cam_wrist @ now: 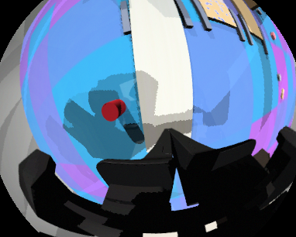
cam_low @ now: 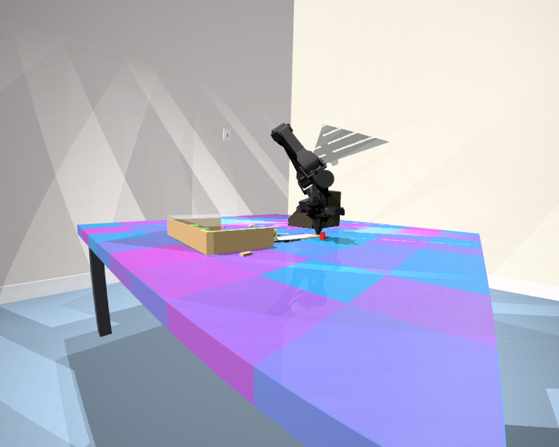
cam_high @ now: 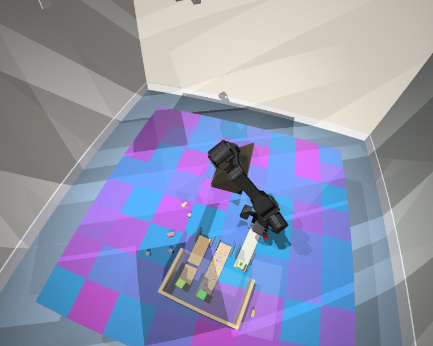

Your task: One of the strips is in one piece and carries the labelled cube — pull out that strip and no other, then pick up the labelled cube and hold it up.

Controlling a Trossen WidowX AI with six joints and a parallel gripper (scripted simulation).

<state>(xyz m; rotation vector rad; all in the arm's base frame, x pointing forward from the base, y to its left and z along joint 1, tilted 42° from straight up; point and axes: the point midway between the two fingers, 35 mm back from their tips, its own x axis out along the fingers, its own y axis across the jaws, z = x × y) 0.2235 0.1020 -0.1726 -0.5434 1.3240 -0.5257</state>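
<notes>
The white strip lies 9 cm ahead of my gripper tip. From my gripper tip the other things lie so: pink block 20 cm ahead, 34 cm to the right; labelled cube 20 cm ahead, 1 cm to the right, 2 cm above; red cylinder 3 cm ahead, 5 cm to the left, 1 cm above.
</notes>
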